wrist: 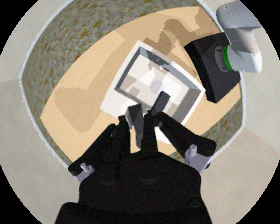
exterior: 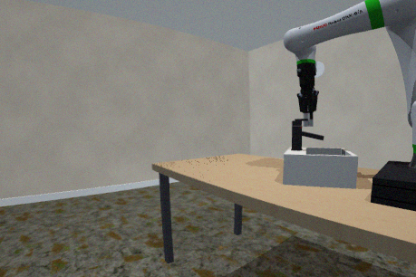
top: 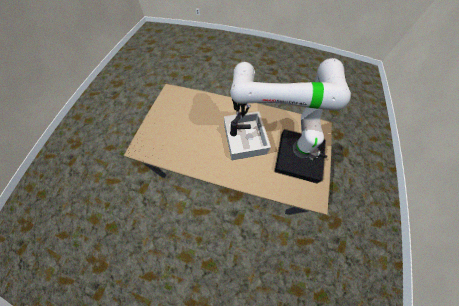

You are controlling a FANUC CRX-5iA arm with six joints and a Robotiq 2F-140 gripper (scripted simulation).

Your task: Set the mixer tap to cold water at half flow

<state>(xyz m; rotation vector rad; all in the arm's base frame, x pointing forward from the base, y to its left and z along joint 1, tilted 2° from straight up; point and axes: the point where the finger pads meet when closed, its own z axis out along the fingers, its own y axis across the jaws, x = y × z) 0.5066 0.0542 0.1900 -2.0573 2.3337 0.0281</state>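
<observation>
Now: the lever 3 cm to the left of my hand. From my hand the other things lie so: black mixer tap 5 cm to the left, 5 cm below; then white basin 23 cm below, 8 cm behind.
</observation>
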